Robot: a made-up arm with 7 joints.
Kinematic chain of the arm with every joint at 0, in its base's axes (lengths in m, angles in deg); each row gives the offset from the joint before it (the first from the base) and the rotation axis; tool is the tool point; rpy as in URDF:
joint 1: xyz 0 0 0.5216 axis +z
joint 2: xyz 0 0 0 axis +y
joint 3: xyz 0 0 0.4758 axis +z
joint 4: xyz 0.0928 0 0 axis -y
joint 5: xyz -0.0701 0 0.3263 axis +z
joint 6: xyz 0 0 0 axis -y
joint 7: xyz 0.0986 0 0 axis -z
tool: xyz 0 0 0 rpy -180 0 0
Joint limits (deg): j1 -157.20..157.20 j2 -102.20..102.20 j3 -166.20..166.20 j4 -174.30..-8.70 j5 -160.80..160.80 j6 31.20..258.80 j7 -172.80..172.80
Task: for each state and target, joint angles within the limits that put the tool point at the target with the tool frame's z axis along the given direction. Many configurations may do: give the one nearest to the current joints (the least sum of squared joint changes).
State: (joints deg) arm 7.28 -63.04 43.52 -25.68 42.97 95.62 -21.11
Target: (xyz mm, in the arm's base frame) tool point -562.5 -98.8 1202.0 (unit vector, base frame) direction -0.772 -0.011 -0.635
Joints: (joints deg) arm 45.55 -44.65 67.45 -48.56 80.19 95.27 -21.11
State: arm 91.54 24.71 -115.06 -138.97 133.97 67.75 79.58
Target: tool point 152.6 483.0 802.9 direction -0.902 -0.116 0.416
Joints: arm 130.68 16.62 -78.12 -122.46 100.89 31.20 79.58
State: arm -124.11 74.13 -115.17 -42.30 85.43 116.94 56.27
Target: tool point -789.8 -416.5 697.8 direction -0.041 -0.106 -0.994
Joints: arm -135.45 78.83 -94.81 -31.96 93.61 81.61 56.27
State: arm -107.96 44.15 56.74 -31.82 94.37 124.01 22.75
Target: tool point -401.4 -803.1 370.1 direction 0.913 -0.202 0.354
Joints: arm -125.71 89.59 36.11 -24.47 68.82 75.94 22.75
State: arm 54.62 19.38 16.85 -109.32 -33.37 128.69 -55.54
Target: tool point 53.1 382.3 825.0 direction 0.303 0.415 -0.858
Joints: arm 57.07 -5.58 14.86 -146.08 -39.30 167.48 -55.54
